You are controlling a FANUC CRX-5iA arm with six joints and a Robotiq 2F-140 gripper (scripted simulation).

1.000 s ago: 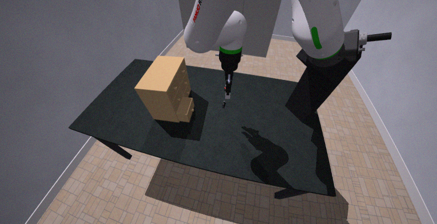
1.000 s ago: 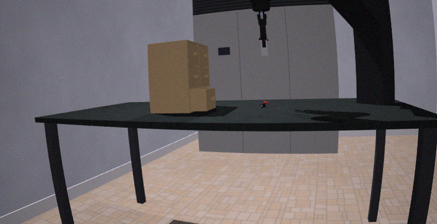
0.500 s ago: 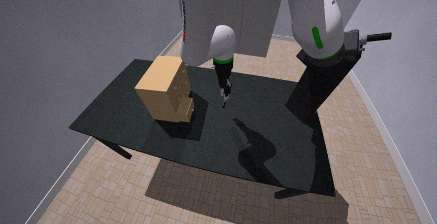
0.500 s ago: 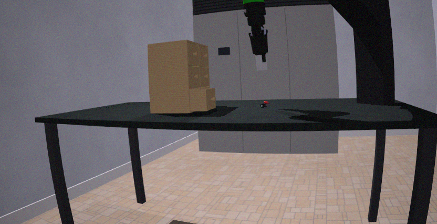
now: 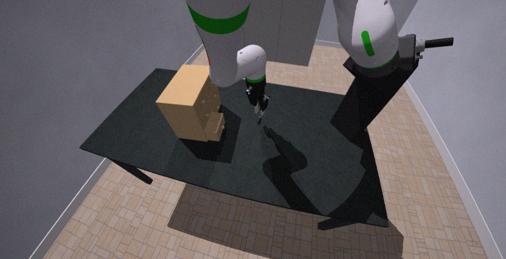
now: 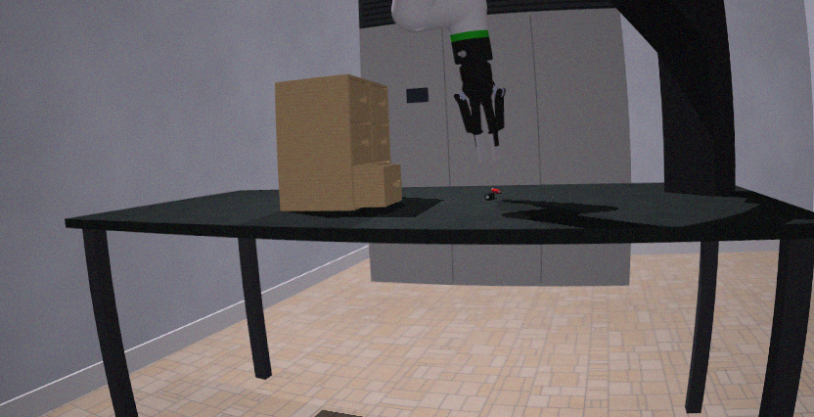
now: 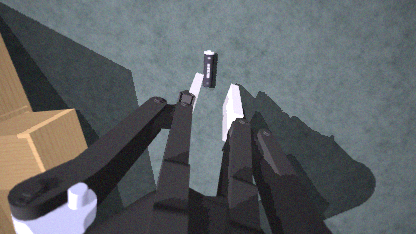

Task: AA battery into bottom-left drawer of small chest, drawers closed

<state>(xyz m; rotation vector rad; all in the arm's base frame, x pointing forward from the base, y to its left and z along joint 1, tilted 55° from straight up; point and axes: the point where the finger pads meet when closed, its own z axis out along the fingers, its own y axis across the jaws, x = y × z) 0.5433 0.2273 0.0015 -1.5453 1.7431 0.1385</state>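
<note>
Now: the black AA battery 12 cm below my hand, 1 cm to the right of it and 1 cm ahead of it. From my hand the other things lie so: small red object (15 cm to the right, 12 cm below, 9 cm ahead).
</note>
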